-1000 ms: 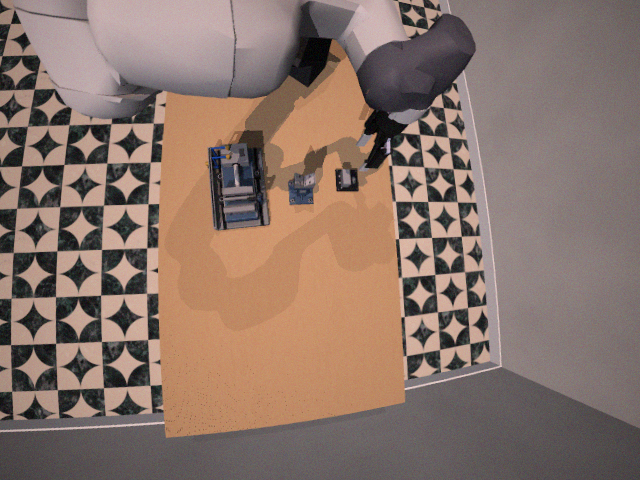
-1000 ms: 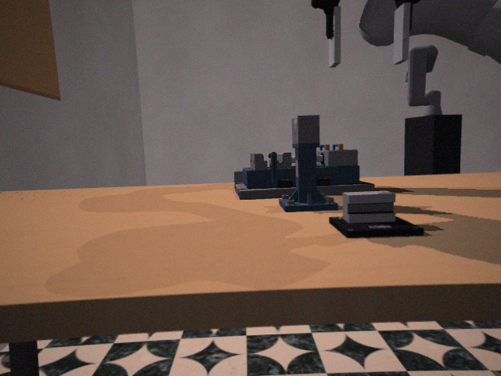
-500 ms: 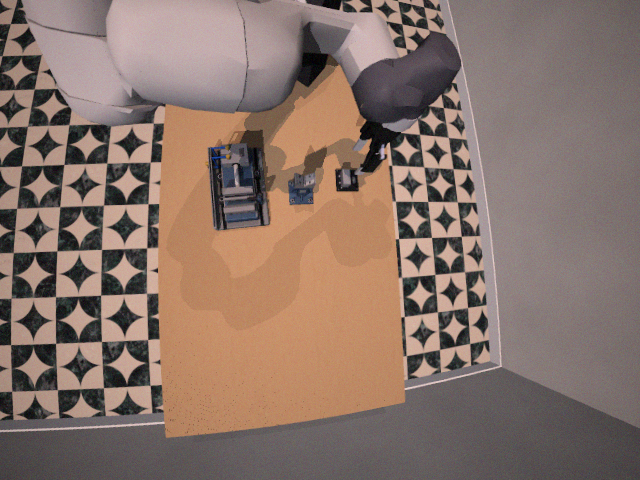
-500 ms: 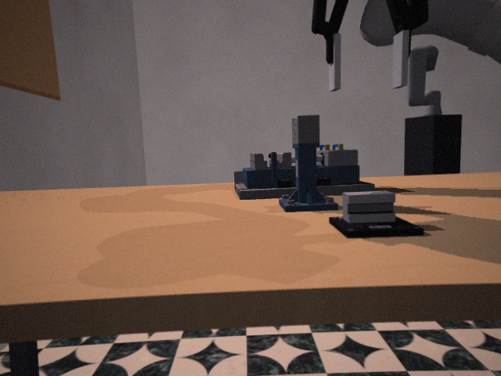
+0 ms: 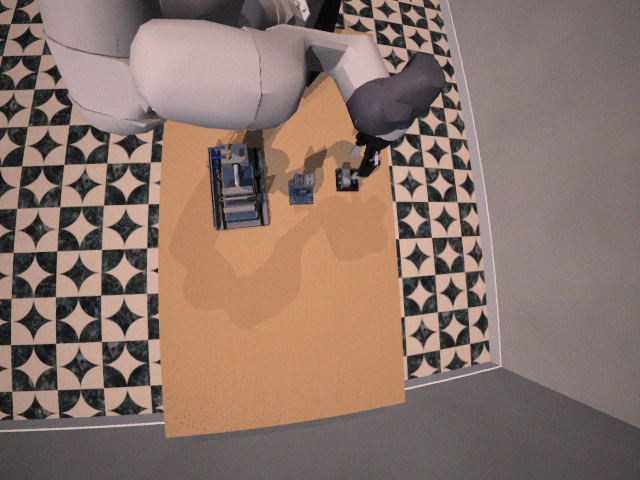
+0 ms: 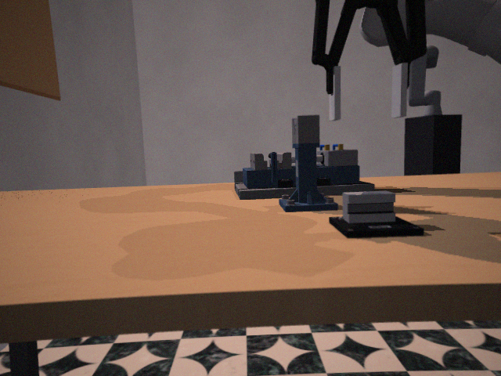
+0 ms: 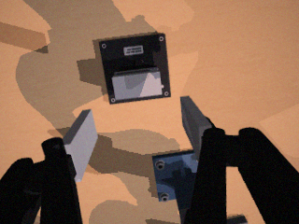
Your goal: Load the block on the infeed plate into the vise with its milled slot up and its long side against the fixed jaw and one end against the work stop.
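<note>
Right now the part is 1 cm to the left of my hand and 14 cm below it. Round my hand: work stop: 3 cm behind, 36 cm to the right, 8 cm below; infeed plate: 1 cm ahead, 2 cm to the left, 17 cm below; air cylinder rod: 13 cm behind, 38 cm to the right, 9 cm below.
</note>
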